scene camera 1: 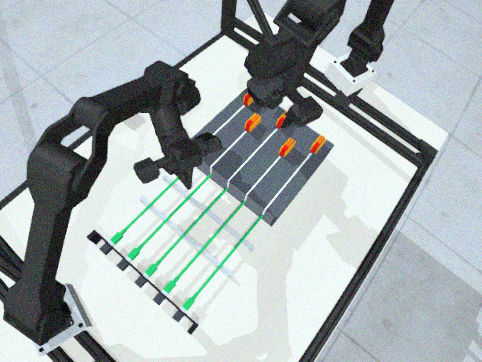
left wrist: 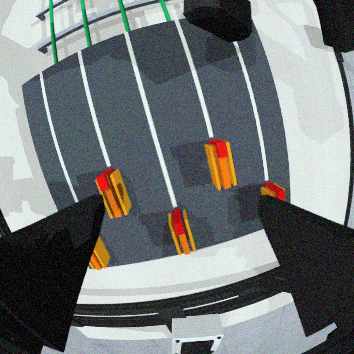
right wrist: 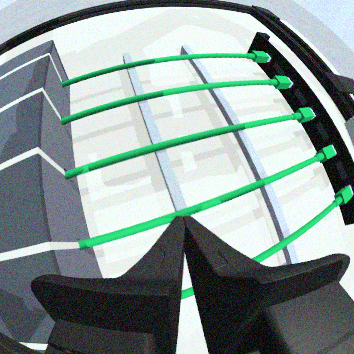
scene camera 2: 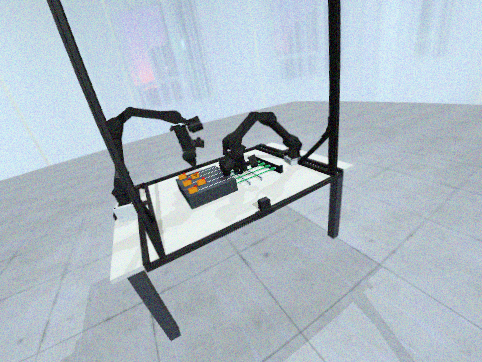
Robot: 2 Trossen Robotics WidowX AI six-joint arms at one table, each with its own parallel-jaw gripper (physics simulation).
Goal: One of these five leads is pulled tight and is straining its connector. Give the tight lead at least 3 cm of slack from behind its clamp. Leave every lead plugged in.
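Frame: origin at the left arm's base, x ahead, y left, z up, level; metres.
Where they show: left gripper, fingertip midpoint: [scene camera 1: 270, 113] [left wrist: 184, 203] [scene camera 2: 195, 165]; right gripper, fingertip midpoint: [scene camera 1: 189, 188] [right wrist: 182, 222] [scene camera 2: 240, 173]; left arm's base at its link origin: [scene camera 1: 353, 66] [left wrist: 195, 346] [scene camera 2: 126, 202]; right arm's base at its link origin: [scene camera 1: 52, 318] [scene camera 2: 294, 156].
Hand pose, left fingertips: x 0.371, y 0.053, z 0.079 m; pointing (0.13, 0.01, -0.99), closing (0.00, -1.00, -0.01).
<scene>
Each offset is from my left fingertips to the centre of the thing. "spot": to the spot under its first point. Level surfaces: height alone.
Five green leads @(spot: dy +0.094, dx +0.268, dz -0.129 m) [scene camera 1: 189, 229] [right wrist: 200, 137] run from connectors in a black strip @(spot: dy +0.003, dx +0.447, dz -0.116 m) [scene camera 1: 94, 236] to a dark block [scene camera 1: 294, 184] [left wrist: 170, 110], continuing as white lines to orange-and-red clamps. The middle clamp @(dy -0.003, dx -0.051, dz -0.075 m) [left wrist: 181, 232] and a nearer clamp @(dy -0.040, dx +0.006, dz -0.087 m) [left wrist: 220, 165] lie between the left fingers in the left wrist view. All connectors visible in the right wrist view are at the strip; I cannot tell which lead is tight. My left gripper [scene camera 2: 192, 164] [left wrist: 184, 203] is open, empty, above the clamp end. My right gripper [scene camera 1: 189, 187] [right wrist: 182, 222] is shut and empty, its tips by a lead in the right wrist view.
Two pale rods [scene camera 1: 242, 240] [right wrist: 170, 180] cross beneath the leads between block and strip. The right arm stands close beside the left arm, and part of it shows over the block in the left wrist view. A black frame edges the white table @(dz -0.156 m) [scene camera 2: 175, 235].
</scene>
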